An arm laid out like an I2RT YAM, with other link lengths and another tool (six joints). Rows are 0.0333 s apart.
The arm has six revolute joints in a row. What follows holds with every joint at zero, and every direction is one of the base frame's.
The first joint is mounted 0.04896 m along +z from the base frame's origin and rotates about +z.
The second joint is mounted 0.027 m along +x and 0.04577 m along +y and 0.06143 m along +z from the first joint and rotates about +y.
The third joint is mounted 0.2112 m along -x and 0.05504 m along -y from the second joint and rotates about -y.
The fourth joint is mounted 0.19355 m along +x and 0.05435 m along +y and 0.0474 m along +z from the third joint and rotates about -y.
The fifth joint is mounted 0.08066 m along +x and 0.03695 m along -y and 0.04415 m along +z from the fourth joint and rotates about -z.
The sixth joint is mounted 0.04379 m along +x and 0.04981 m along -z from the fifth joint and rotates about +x.
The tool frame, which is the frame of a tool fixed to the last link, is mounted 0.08 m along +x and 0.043 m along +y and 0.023 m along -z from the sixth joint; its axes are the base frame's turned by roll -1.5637, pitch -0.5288 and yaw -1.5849 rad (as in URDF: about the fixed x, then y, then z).
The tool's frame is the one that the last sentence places.
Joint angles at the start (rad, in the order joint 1, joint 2, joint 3, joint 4, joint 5, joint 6):
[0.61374 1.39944 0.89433 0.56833 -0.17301 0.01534]
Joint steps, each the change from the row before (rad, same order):
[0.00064 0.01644 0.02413 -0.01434 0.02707 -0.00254]
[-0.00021 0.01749 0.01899 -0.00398 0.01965 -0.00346]
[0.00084 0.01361 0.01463 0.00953 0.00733 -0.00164]
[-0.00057 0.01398 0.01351 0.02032 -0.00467 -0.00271]
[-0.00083 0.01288 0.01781 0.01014 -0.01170 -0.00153]
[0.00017 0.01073 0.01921 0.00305 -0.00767 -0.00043]
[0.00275 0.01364 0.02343 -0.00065 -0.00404 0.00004]
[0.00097 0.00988 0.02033 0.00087 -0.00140 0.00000]
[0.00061 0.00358 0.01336 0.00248 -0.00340 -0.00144]
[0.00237 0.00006 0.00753 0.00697 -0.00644 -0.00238]
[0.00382 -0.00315 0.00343 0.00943 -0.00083 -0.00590]
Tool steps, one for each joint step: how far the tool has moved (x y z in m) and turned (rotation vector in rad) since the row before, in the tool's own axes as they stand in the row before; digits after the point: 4 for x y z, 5 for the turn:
[0.0035 0.0015 0.0049 -0.01870 0.01978 -0.00167]
[0.0027 0.0016 0.0045 -0.01193 0.01604 -0.00328]
[0.0021 -0.0016 0.0035 0.00590 0.01084 -0.00281]
[0.0020 -0.0033 0.0033 0.01918 0.00628 -0.00492]
[0.0013 -0.0037 0.0029 0.01841 -0.00193 -0.00333]
[0.0014 -0.0036 0.0028 0.01384 -0.00105 -0.00184]
[0.0008 -0.0036 0.0036 0.01127 -0.00129 -0.00083]
[0.0019 -0.0036 0.0030 0.01090 0.00359 -0.00141]
[0.0017 -0.0038 0.0016 0.01254 0.00264 -0.00304]
[0.0007 -0.0044 0.0006 0.01685 -0.00036 -0.00405]
[0.0008 -0.0044 0.0002 0.01613 0.00412 -0.00761]

